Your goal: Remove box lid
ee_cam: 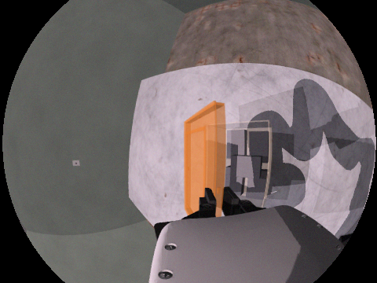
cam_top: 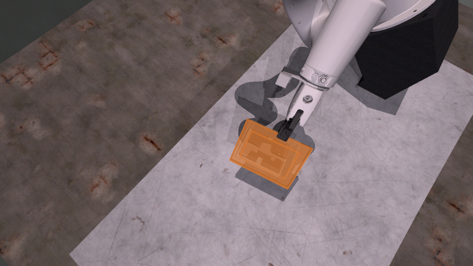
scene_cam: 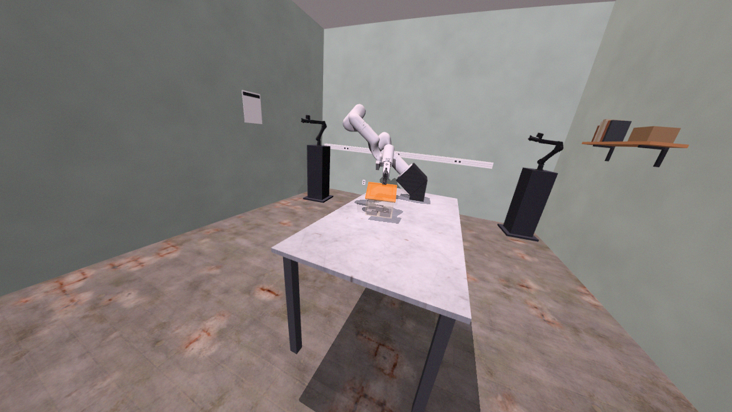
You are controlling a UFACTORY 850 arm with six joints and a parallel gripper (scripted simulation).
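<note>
The orange lid lies 7 cm ahead of my hand and 5 cm below it. Also, from my hand: box: 3 cm ahead, 1 cm to the right, 18 cm below.
</note>
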